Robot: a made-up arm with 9 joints. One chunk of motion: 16 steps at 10 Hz.
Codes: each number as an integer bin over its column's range. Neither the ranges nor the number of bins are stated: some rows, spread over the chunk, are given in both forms.
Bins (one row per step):
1: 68 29 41 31 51 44 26 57 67
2: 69 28 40 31 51 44 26 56 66
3: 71 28 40 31 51 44 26 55 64
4: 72 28 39 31 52 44 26 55 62
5: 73 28 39 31 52 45 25 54 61
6: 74 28 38 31 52 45 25 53 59
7: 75 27 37 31 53 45 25 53 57
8: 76 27 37 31 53 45 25 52 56
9: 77 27 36 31 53 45 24 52 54
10: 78 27 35 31 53 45 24 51 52
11: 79 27 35 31 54 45 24 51 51
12: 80 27 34 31 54 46 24 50 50
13: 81 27 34 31 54 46 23 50 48
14: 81 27 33 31 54 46 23 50 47
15: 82 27 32 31 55 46 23 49 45
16: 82 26 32 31 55 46 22 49 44
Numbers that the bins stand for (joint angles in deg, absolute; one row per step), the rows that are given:
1: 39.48 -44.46 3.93 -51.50 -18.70 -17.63 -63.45 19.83 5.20
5: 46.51 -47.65 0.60 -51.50 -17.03 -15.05 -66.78 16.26 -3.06
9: 52.14 -50.84 -4.38 -51.50 -15.37 -15.05 -70.11 13.87 -12.71
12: 56.36 -50.84 -7.70 -51.50 -13.70 -12.47 -70.11 11.49 -18.22
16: 59.17 -54.03 -11.02 -51.50 -12.03 -12.47 -76.78 10.29 -26.48
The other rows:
2: 40.89 -47.65 2.26 -51.50 -18.70 -17.63 -63.45 18.64 3.82
3: 43.70 -47.65 2.26 -51.50 -18.70 -17.63 -63.45 17.45 1.07
4: 45.11 -47.65 0.60 -51.50 -17.03 -17.63 -63.45 17.45 -1.69
6: 47.92 -47.65 -1.06 -51.50 -17.03 -15.05 -66.78 15.06 -5.82
7: 49.33 -50.84 -2.72 -51.50 -15.37 -15.05 -66.78 15.06 -8.57
8: 50.73 -50.84 -2.72 -51.50 -15.37 -15.05 -66.78 13.87 -9.95
10: 53.55 -50.84 -6.04 -51.50 -15.37 -15.05 -70.11 12.68 -15.46
11: 54.95 -50.84 -6.04 -51.50 -13.70 -15.05 -70.11 12.68 -16.84
13: 57.77 -50.84 -7.70 -51.50 -13.70 -12.47 -73.45 11.49 -20.97
14: 57.77 -50.84 -9.36 -51.50 -13.70 -12.47 -73.45 11.49 -22.35
15: 59.17 -50.84 -11.02 -51.50 -12.03 -12.47 -73.45 10.29 -25.10

